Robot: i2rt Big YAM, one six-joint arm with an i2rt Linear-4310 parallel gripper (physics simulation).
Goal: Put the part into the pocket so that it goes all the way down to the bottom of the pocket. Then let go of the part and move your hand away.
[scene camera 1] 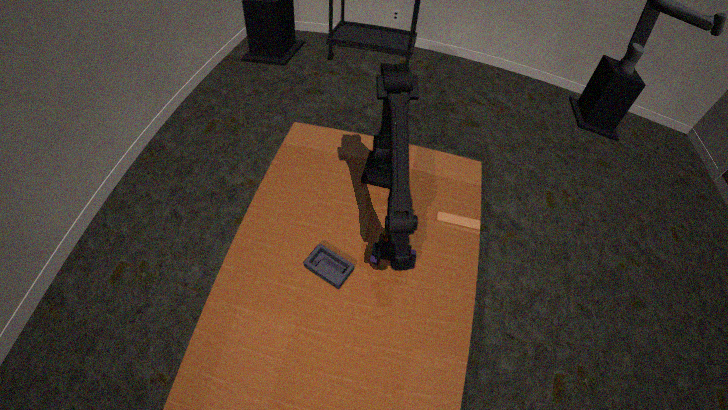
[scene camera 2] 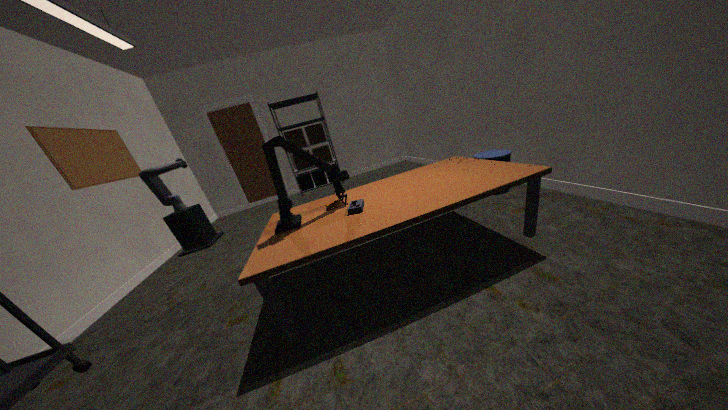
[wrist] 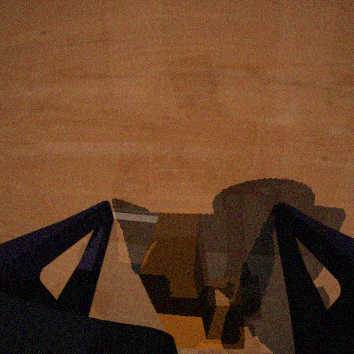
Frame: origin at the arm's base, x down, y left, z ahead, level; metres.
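Seen in the pictures: gripper, fingertip midpoint: (scene camera 2: pixel 343 202) (wrist: pixel 191 210); arm's base at its link origin: (scene camera 1: pixel 385 168) (scene camera 2: pixel 288 221).
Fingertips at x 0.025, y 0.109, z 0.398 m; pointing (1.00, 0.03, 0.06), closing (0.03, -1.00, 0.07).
Note:
Offsets run from my fingertips to a thing's top centre. Level surfaces: height alone.
The orange part @(dx -0.026, dy -0.014, dz -0.076 m) (wrist: pixel 177 267) lies on the table low in the wrist view, mostly in shadow, its outline hard to make out. It looks angular, with a lit orange section at the bottom edge. My gripper (scene camera 1: pixel 394 260) (scene camera 2: pixel 342 200) (wrist: pixel 191 210) is open and empty, low over the table, with the part between and below its spread fingers in the wrist view. The arm hides the part in scene camera 1. The grey block with the pocket @(dx -0.032, dy -0.197, dz +0.061 m) (scene camera 1: pixel 321 276) (scene camera 2: pixel 355 207) lies on the table, left of the gripper in scene camera 1. Its pocket faces up and looks empty.
The wooden table @(dx +0.004 m) (scene camera 1: pixel 305 346) (scene camera 2: pixel 433 188) carries the arm's base. A pale strip (scene camera 1: pixel 458 220) (wrist: pixel 135 217) lies right of the arm in scene camera 1. Shelf racks, a door (scene camera 2: pixel 239 147) and another arm on a pedestal (scene camera 1: pixel 611 94) (scene camera 2: pixel 191 229) stand away from the table.

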